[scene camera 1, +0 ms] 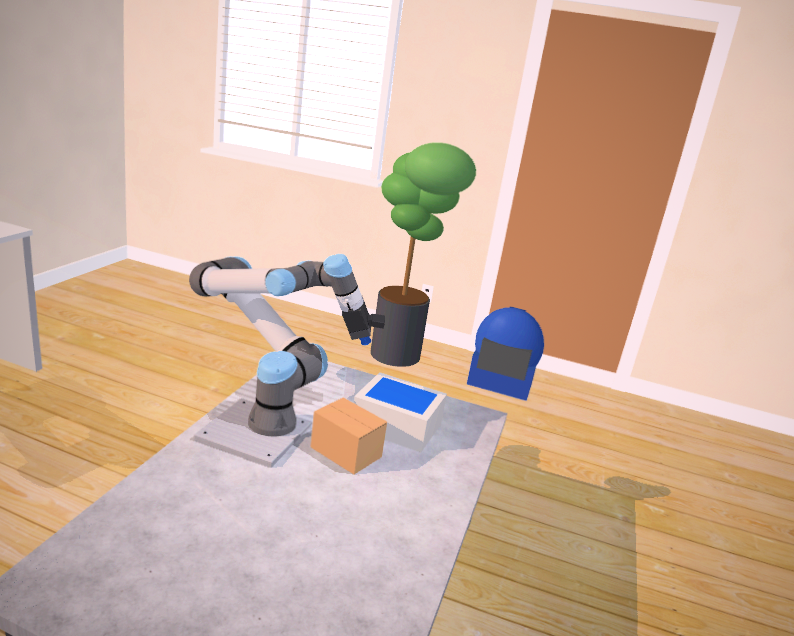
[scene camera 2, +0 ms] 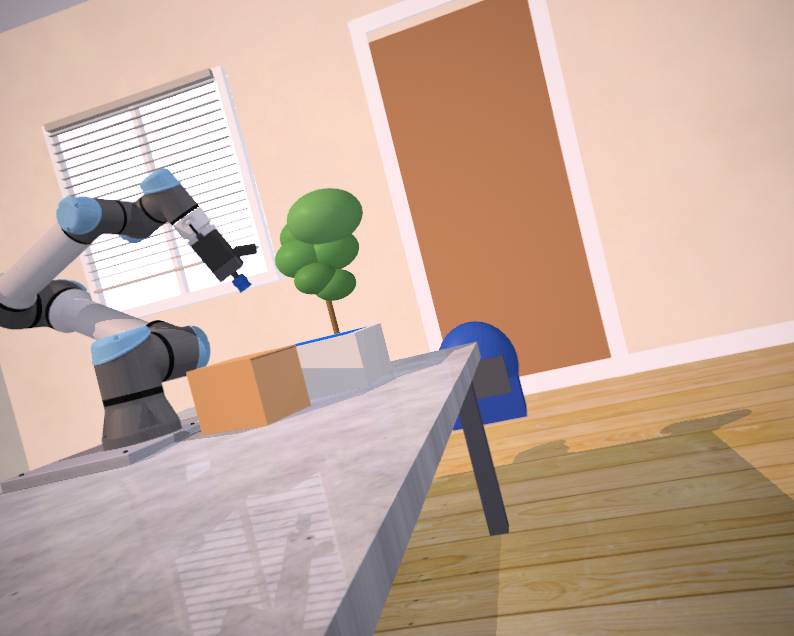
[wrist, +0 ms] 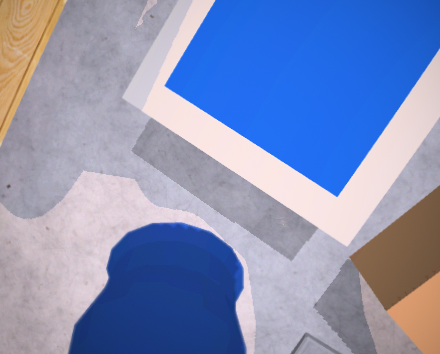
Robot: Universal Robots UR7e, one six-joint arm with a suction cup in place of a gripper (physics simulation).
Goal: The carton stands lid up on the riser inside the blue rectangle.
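Places are measured from the arm's base along level axes (x ahead, y left, z up), in centimetres.
Where they show: hand, tool point: (scene camera 1: 366, 341) (scene camera 2: 246, 288) (wrist: 174, 278); arm's base, link origin: (scene camera 1: 272, 423) (scene camera 2: 144, 438).
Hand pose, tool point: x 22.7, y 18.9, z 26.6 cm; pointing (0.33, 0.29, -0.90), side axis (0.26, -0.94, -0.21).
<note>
Each offset is from my tool point to the top centre of the thing. Level surfaces: height alone.
The orange-brown carton @(dx +3.2, dy -21.4, dz -15.1 cm) (scene camera 1: 347, 433) (scene camera 2: 228, 397) (wrist: 410, 250) stands on the grey table beside the white riser @(dx +14.2, dy +0.2, dz -16.1 cm) (scene camera 1: 397, 418) (scene camera 2: 331, 364) (wrist: 248, 160), close to one of its corners. A thin seam line shows across its upper face in scene camera 1. The blue rectangle @(dx +14.2, dy +0.2, dz -16.1 cm) (scene camera 1: 402, 395) (scene camera 2: 331, 336) (wrist: 300, 85) on the riser's top has nothing on it. My gripper (scene camera 1: 365, 340) (scene camera 2: 241, 282) (wrist: 175, 250), a blue suction cup, hangs tilted in the air, higher than the riser and the carton. It touches neither and holds nothing.
The arm's base plate (scene camera 1: 231, 443) (scene camera 2: 86, 467) is on the table @(dz -28.1 cm) (scene camera 1: 284, 536) (scene camera 2: 251, 503), to the left of the carton. A potted plant (scene camera 1: 399, 331) (scene camera 2: 324, 225) stands behind the table. A blue domed bin (scene camera 1: 509, 331) (scene camera 2: 477, 341) stands beyond the table's right edge.
</note>
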